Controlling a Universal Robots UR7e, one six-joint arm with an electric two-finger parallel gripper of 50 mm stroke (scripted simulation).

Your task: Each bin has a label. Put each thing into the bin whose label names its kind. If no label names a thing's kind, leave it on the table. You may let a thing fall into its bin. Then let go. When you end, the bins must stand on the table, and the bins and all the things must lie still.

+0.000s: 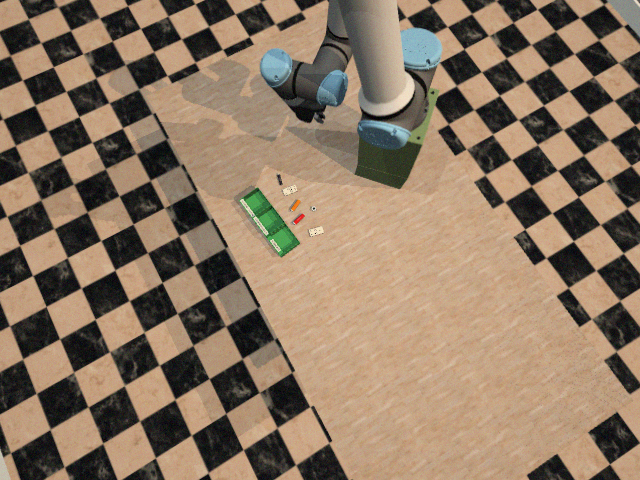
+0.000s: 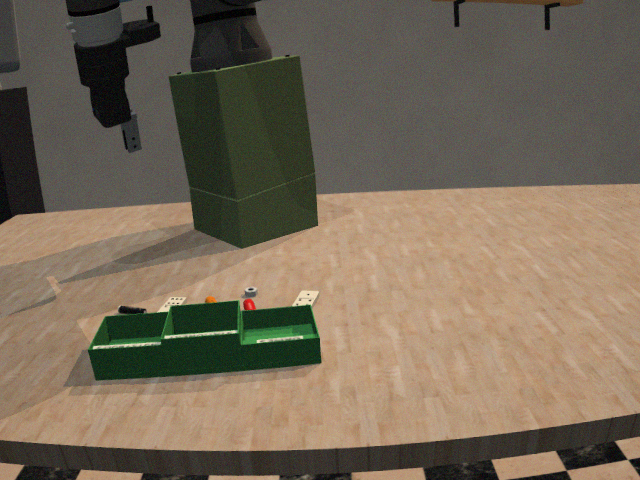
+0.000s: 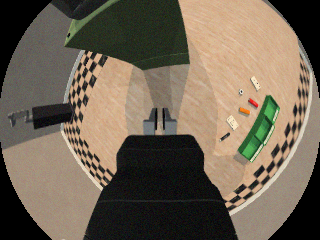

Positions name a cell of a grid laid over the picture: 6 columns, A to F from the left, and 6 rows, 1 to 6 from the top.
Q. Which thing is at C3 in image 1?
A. A green triple bin.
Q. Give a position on a green triple bin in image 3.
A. E4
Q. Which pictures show the green triple bin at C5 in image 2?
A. Image 1, image 2 and image 3: all of them.
